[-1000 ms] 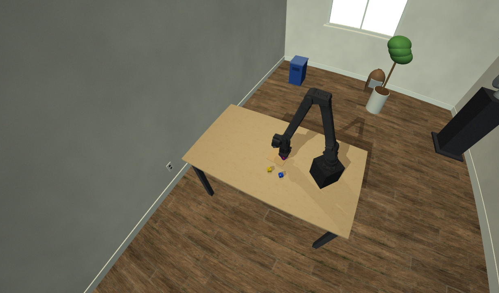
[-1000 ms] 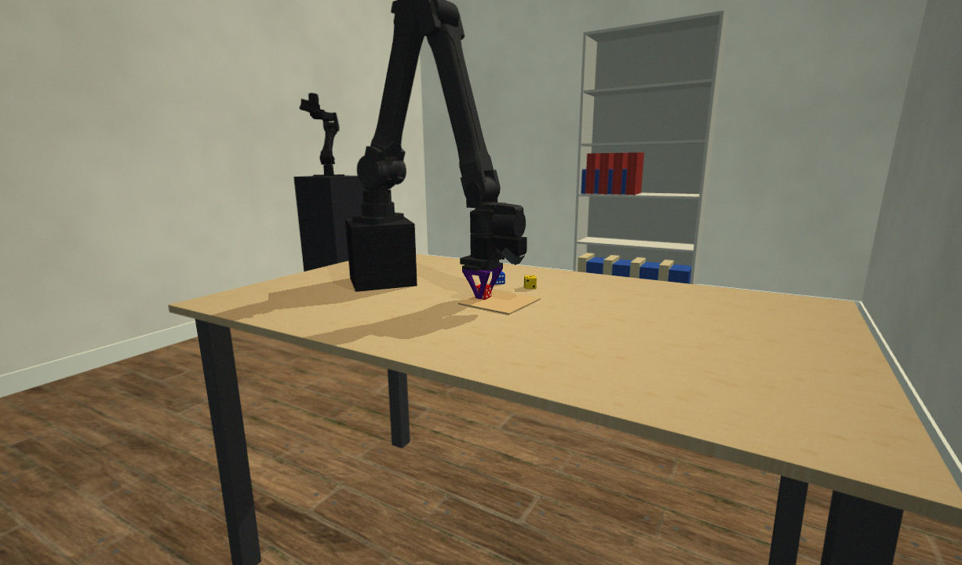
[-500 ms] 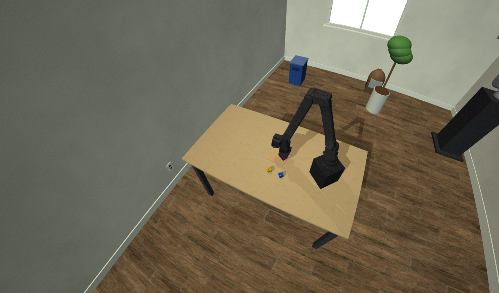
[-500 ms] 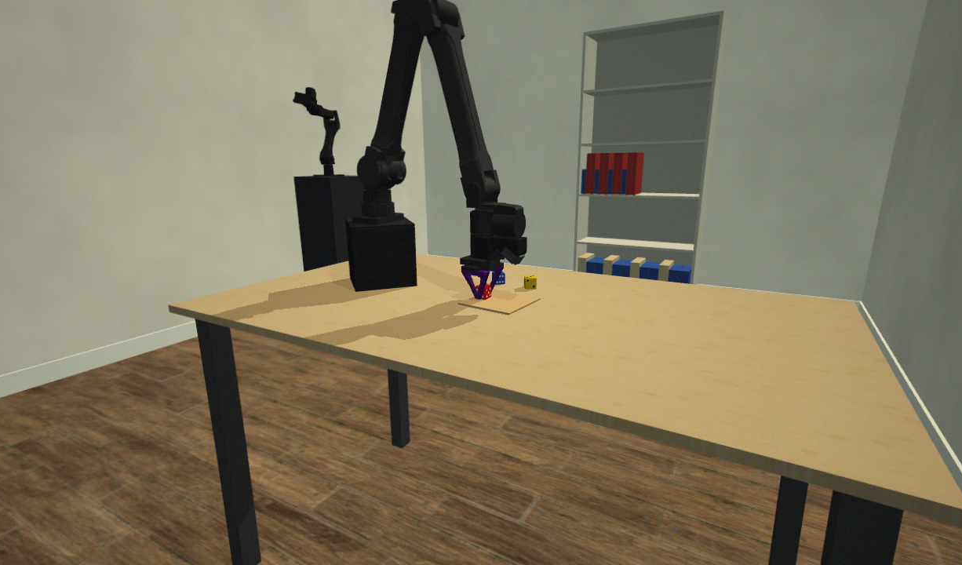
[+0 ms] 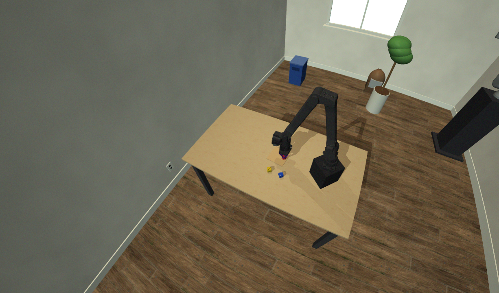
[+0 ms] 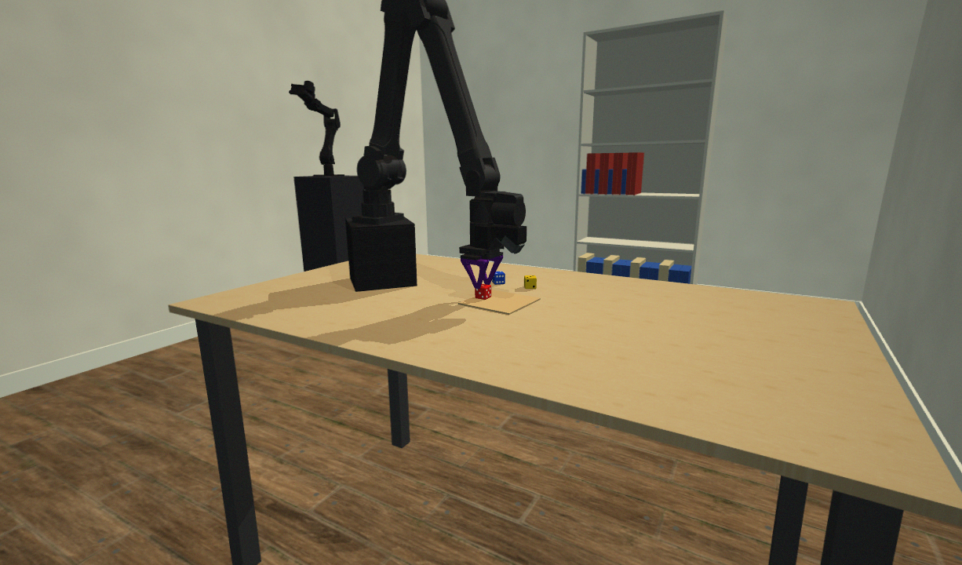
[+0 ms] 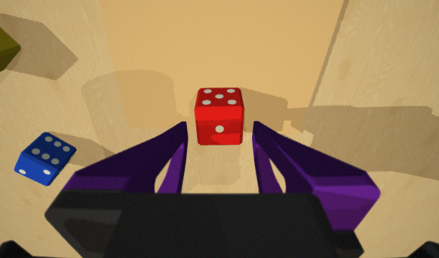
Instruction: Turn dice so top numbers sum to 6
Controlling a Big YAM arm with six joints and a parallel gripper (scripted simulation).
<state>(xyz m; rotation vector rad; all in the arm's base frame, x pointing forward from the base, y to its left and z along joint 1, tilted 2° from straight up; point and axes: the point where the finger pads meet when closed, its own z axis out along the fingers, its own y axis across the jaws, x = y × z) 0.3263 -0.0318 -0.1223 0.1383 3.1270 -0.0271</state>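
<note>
My gripper is now 20 mm above the red die. Round my hand: blue die (160 mm to the left, 30 mm behind, 20 mm below); yellow die (150 mm to the left, 60 mm ahead, 20 mm below); tan mat (50 mm ahead, 40 mm below).
</note>
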